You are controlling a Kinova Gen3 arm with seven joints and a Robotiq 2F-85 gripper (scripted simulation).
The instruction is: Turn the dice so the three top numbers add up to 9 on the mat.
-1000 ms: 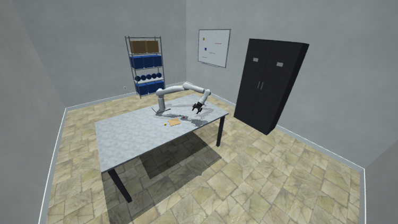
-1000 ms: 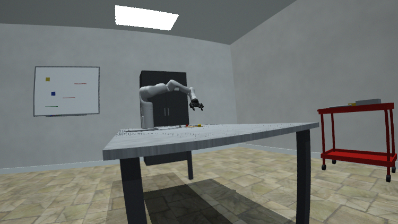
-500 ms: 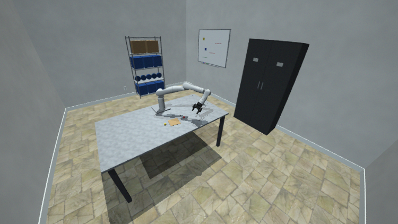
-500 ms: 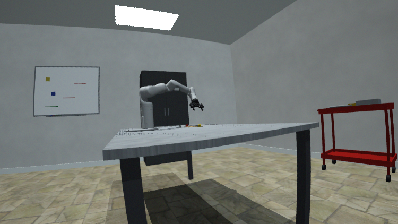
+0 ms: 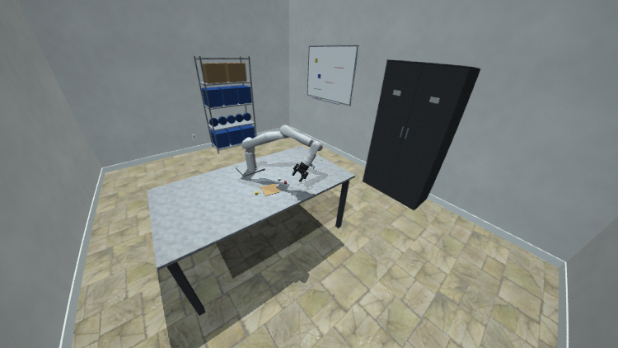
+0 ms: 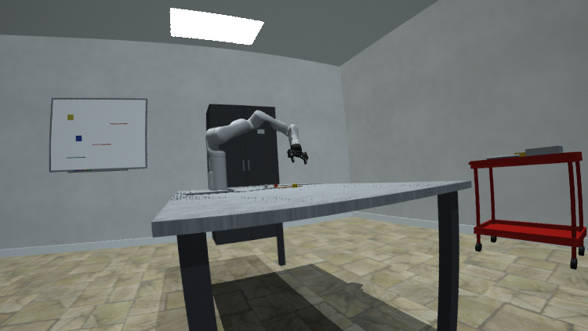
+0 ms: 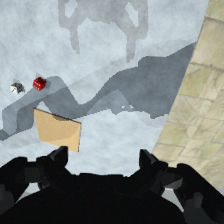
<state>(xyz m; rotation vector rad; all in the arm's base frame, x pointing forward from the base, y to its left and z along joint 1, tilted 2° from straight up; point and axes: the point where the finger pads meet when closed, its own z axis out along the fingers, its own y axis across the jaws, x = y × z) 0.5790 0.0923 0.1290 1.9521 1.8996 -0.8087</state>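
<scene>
Now: hand 270 mm to the left of the yellow die, 210 mm past it and 140 mm above it. Also, from my hand: red die (180 mm behind, 140 mm below, 20 mm to the left); tan mat (190 mm behind, 150 mm below, 140 mm to the right); white die (250 mm behind, 140 mm below, 10 mm to the left).
</scene>
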